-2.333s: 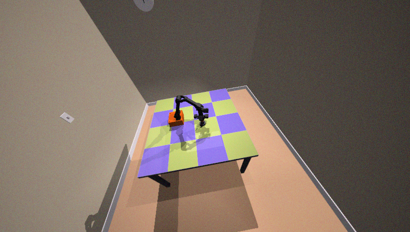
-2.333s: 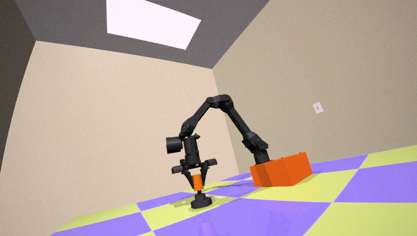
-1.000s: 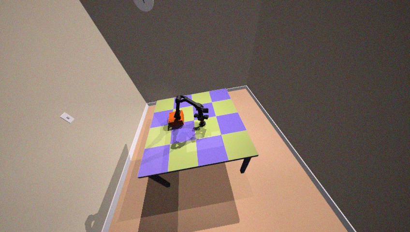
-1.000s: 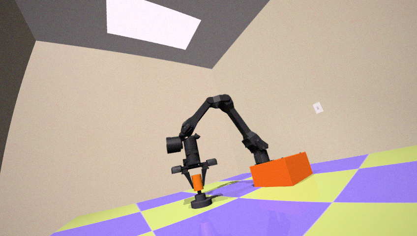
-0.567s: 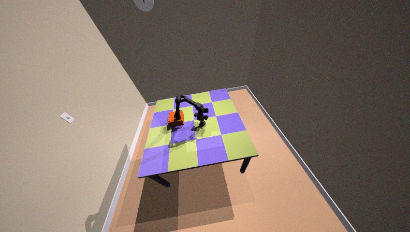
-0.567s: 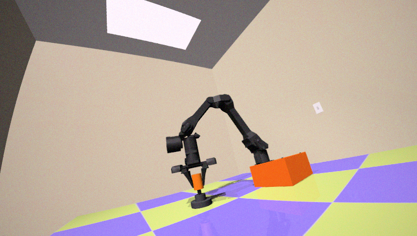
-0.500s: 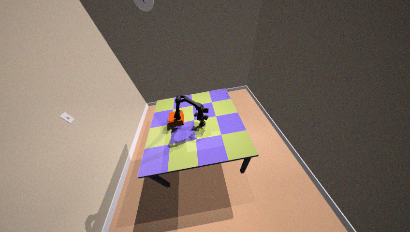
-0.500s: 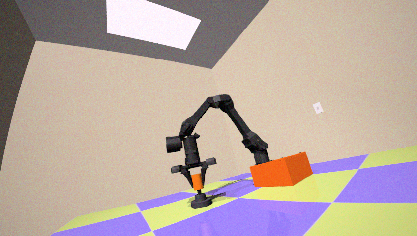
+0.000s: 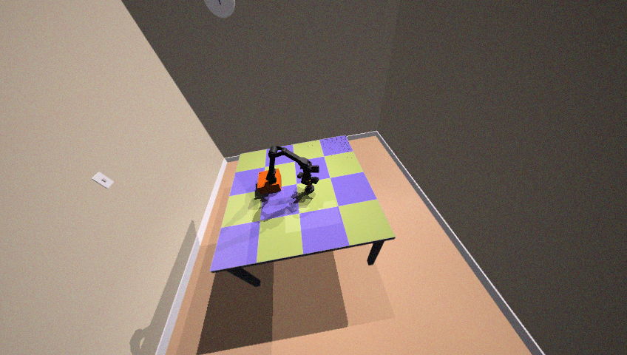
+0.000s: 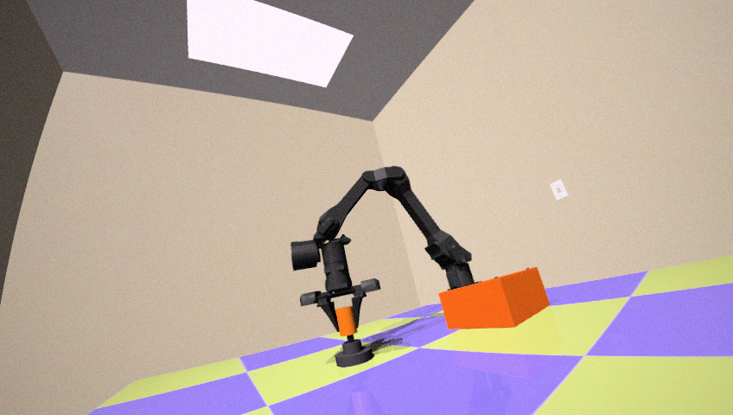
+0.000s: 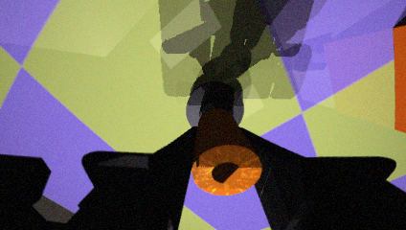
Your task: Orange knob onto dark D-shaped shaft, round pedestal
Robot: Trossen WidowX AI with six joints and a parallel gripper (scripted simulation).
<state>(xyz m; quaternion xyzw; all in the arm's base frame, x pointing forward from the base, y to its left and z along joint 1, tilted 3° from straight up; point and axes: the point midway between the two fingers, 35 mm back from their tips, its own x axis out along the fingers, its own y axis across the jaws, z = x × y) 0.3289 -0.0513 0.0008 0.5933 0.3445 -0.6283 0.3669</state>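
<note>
Right now the pedestal is 40 mm below my gripper tip. Also, from my gripper tip: orange knob (20 mm above).
</note>
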